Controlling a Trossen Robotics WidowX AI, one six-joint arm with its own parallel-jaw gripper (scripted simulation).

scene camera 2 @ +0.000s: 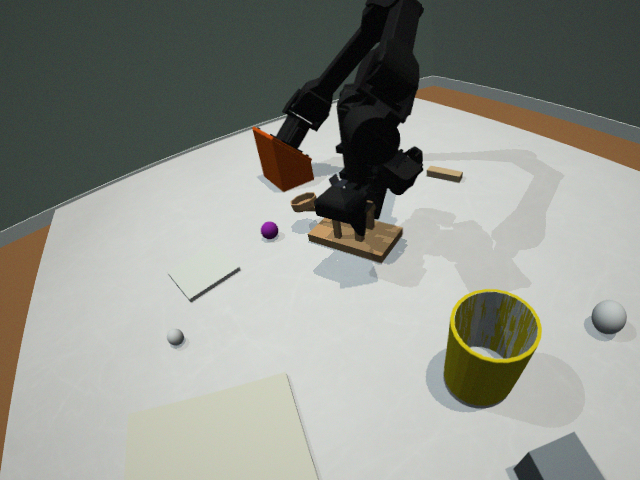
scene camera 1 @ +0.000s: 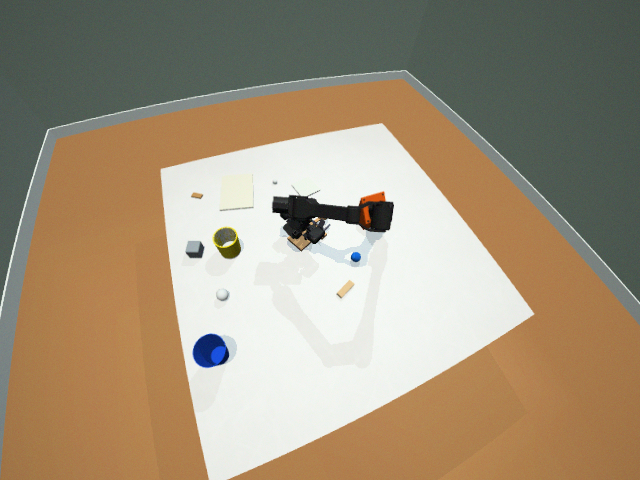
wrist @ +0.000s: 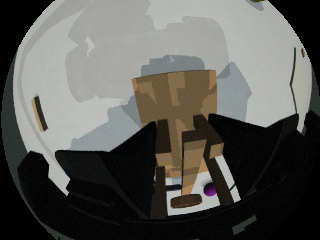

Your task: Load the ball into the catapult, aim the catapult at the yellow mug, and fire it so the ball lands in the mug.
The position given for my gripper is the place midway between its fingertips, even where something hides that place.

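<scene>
My gripper [scene camera 2: 368, 226] [wrist: 183, 122] is visible. A wooden catapult [scene camera 2: 380, 238] [wrist: 186, 144] is in sight, as is a cream sheet [scene camera 2: 257, 423] [scene camera 1: 236, 192]. A blue cup [scene camera 1: 210, 350] is visible as well; in scene camera 2 the blue cup is out of frame, and in the wrist view the blue cup is out of frame.
</scene>
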